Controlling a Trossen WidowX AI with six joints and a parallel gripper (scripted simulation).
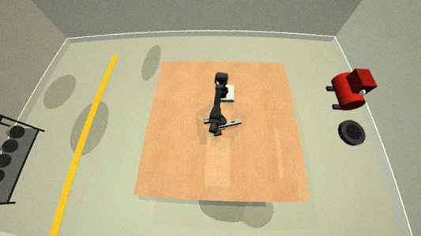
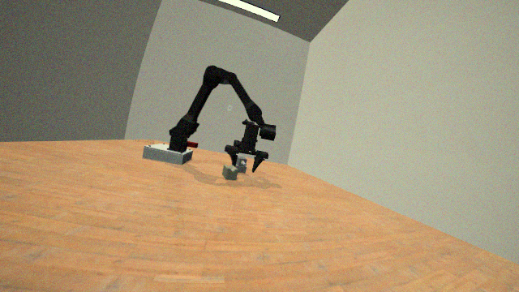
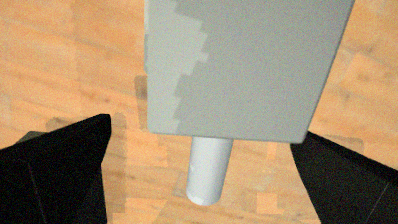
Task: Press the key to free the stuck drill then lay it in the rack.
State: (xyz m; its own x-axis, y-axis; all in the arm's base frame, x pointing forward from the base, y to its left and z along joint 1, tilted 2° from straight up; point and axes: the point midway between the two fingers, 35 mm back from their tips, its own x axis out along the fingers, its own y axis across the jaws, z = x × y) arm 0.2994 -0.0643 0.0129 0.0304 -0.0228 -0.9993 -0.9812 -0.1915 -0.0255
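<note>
Right now the drill is 10 mm behind my gripper tip, 50 mm to the left of it and 40 mm above it. The rest, counted from my gripper tip: rack (60 mm behind, 70 mm to the right); grey housing block (20 mm behind, 110 mm to the left, 30 mm above).
</note>
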